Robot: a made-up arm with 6 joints.
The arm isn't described. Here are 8 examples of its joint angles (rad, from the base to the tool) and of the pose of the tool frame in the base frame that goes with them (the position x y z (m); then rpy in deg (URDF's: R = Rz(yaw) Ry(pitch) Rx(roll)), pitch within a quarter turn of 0, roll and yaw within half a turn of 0).
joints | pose
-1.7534 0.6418 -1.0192 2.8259 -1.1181 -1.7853 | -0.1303 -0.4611 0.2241 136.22 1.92 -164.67
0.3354 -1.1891 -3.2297 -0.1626 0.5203 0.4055 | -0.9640 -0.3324 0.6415 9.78 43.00 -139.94
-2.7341 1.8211 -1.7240 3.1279 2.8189 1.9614 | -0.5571 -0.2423 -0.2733 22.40 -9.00 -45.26
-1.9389 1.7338 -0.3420 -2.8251 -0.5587 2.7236 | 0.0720 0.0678 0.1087 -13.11 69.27 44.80
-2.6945 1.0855 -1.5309 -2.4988 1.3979 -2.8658 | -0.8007 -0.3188 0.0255 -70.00 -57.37 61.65
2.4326 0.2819 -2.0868 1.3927 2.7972 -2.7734 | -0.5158 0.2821 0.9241 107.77 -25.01 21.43
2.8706 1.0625 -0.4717 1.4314 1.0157 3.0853 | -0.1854 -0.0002 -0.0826 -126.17 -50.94 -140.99
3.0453 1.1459 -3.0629 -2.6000 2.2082 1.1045 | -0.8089 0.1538 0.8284 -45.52 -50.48 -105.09
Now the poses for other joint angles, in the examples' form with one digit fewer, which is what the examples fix.
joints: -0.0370 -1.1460 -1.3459 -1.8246 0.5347 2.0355
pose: -0.083 0.021 1.158 -33.7 -23.6 -172.8
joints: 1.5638 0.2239 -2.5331 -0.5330 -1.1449 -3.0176
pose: -0.070 0.356 1.227 -25.9 -17.5 83.5
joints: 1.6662 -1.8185 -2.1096 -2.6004 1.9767 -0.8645
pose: 0.166 -0.973 0.510 174.9 -32.9 -15.5
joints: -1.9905 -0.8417 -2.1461 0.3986 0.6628 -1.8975
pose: 0.119 0.267 1.334 45.3 10.1 -14.5
